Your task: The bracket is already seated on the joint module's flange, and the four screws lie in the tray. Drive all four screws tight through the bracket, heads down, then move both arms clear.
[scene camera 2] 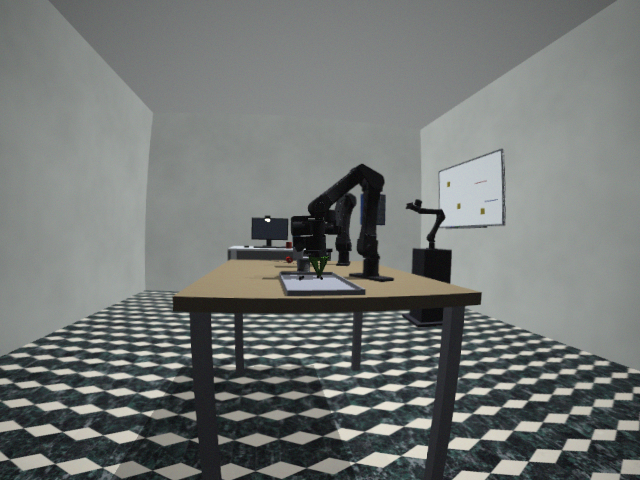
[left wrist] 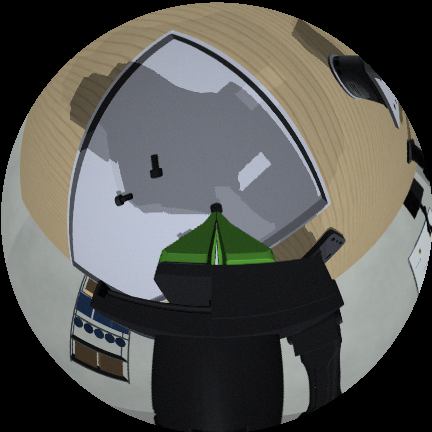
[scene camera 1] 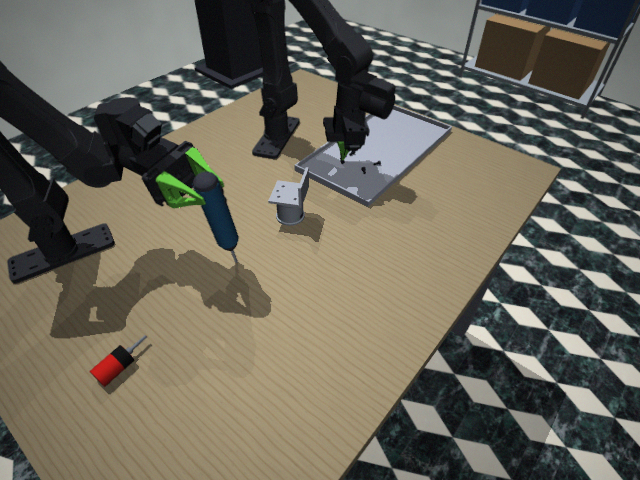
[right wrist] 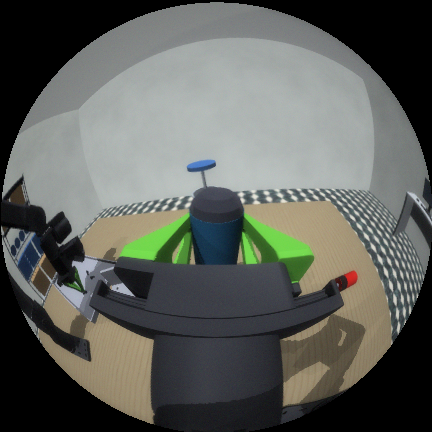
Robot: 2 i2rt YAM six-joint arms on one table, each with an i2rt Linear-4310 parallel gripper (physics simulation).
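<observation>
The grey bracket sits on the cylindrical joint module near the table's middle. The grey tray lies behind it. My left gripper is down in the tray, with its green fingers closed together. A screw's dark head sticks out right at the fingertips, pinched between them. Two more screws lie loose on the tray floor; they also show in scene camera 1. My right gripper is shut on the blue screwdriver, held tilted with its tip just above the table, left of the bracket.
A red and black tool lies near the table's front left. Both arm bases are bolted to the table. A shelf with brown boxes stands off the table at the back right.
</observation>
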